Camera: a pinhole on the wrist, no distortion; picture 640 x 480 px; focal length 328.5 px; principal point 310.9 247.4 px. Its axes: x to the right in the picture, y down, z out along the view. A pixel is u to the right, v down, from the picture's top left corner.
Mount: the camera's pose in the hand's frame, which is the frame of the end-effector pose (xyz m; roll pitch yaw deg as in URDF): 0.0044 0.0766 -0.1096 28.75 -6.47 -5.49
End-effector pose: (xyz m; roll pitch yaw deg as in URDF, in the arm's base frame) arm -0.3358 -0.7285 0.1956 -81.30 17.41 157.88
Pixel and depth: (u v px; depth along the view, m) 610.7 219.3 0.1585
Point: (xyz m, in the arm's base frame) -0.4665 -0.7124 0.1861
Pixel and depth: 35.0 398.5 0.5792
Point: -0.0227 -1.3684 0.3483
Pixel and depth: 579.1 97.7 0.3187
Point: -0.6245 -0.7109 0.3632
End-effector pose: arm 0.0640 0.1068 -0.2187 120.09 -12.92 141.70
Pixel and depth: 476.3 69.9 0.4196
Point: -0.1279 0.2304 -0.5561
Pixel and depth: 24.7 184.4 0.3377
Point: 0.3248 -0.0371 -0.4464
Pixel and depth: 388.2 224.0 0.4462
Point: 0.0759 0.2924 -0.4878
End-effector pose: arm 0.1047 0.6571 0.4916 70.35 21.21 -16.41
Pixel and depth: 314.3 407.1 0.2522
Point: 0.0841 0.5203 0.6115
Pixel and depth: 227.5 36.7 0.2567
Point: -0.0676 0.6165 0.3773
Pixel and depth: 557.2 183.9 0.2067
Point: 0.1781 0.5433 0.4057
